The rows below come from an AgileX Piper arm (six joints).
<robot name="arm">
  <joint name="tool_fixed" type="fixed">
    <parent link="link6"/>
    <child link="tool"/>
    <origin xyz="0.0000 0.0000 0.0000" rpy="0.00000 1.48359 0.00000"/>
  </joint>
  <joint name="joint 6" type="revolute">
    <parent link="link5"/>
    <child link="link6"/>
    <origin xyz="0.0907 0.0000 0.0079"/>
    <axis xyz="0.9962 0 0.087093"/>
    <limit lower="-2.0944" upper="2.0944"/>
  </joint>
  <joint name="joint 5" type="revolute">
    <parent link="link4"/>
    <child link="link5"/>
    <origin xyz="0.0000 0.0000 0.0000"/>
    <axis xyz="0 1 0"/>
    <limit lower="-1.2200" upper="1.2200"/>
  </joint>
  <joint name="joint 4" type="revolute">
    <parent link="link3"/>
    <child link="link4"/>
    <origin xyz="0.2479 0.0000 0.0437"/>
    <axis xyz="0.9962 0 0.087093"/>
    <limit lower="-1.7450" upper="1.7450"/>
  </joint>
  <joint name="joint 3" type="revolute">
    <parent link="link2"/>
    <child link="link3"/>
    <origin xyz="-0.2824 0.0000 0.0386"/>
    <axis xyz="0 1 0"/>
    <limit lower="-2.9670" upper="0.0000"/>
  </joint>
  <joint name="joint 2" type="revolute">
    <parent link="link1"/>
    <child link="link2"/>
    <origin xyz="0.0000 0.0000 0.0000"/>
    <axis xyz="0 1 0"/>
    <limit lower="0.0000" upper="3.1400"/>
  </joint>
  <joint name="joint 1" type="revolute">
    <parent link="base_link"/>
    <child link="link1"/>
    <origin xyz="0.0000 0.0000 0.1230"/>
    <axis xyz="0 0 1"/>
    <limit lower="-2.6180" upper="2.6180"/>
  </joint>
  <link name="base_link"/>
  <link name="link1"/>
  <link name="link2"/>
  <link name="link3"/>
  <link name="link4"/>
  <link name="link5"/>
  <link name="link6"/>
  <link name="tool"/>
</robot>
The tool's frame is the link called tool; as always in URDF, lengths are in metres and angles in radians.
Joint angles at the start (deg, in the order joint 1, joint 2, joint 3, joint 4, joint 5, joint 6): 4.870, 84.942, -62.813, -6.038, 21.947, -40.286
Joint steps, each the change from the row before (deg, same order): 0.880, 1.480, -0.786, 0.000, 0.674, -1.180; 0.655, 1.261, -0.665, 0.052, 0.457, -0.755; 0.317, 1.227, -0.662, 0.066, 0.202, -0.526; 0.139, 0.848, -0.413, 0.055, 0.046, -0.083; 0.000, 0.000, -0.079, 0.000, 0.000, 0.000; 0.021, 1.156, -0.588, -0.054, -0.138, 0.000; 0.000, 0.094, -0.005, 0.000, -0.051, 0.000; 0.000, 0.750, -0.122, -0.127, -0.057, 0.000; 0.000, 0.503, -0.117, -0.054, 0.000, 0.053; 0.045, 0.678, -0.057, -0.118, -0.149, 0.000; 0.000, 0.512, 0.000, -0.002, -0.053, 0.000
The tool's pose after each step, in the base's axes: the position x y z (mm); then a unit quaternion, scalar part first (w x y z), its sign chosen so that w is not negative. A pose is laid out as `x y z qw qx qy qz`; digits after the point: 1 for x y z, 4 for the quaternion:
334.3 30.0 292.5 0.3864 -0.3958 0.8165 -0.1652
338.5 34.3 288.1 0.3785 -0.4071 0.8152 -0.1626
343.0 36.7 284.2 0.3726 -0.4140 0.8148 -0.1609
346.0 37.9 281.2 0.3691 -0.4161 0.8156 -0.1591
346.2 37.9 281.7 0.3697 -0.4160 0.8154 -0.1594
350.8 38.6 277.9 0.3664 -0.4173 0.8164 -0.1583
351.1 38.7 277.4 0.3662 -0.4174 0.8165 -0.1582
353.4 38.9 273.5 0.3616 -0.4191 0.8178 -0.1573
355.0 39.0 271.0 0.3587 -0.4197 0.8190 -0.1564
357.0 39.5 267.3 0.3550 -0.4215 0.8198 -0.1556
358.3 39.7 264.1 0.3515 -0.4223 0.8211 -0.1543

